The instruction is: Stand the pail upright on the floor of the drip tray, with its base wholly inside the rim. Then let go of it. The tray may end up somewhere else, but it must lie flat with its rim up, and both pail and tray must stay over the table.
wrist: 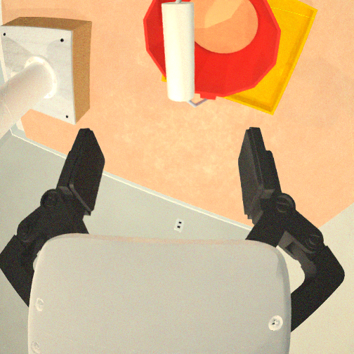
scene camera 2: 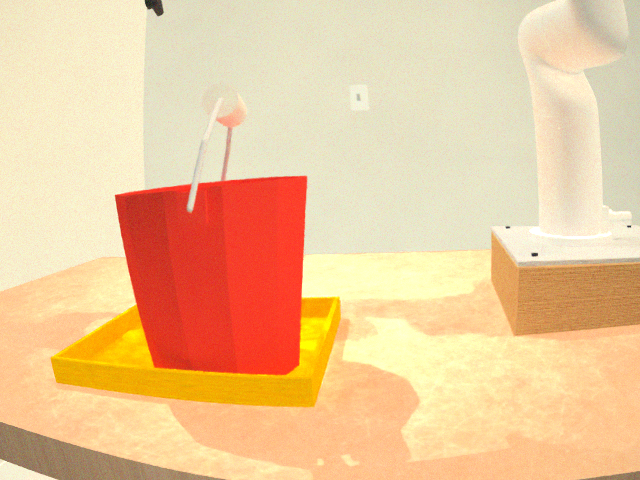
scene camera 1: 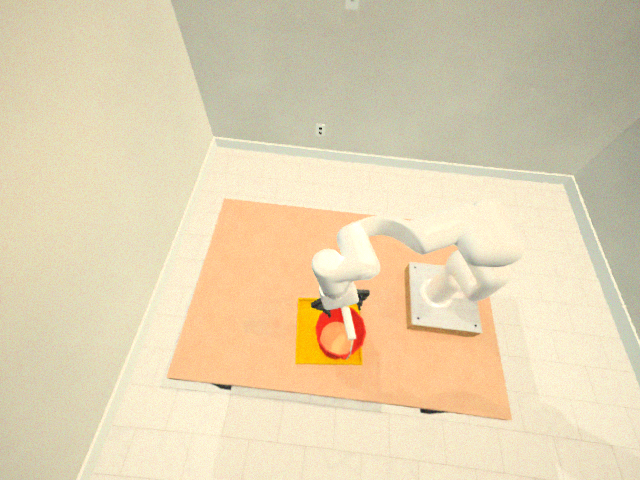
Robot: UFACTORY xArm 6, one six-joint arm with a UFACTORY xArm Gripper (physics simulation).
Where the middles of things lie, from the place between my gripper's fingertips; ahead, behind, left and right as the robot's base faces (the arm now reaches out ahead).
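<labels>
My gripper is 35 cm above the yellow drip tray (scene camera 2: 115,357), 3 cm to the left of it and 2 cm short of it.
</labels>
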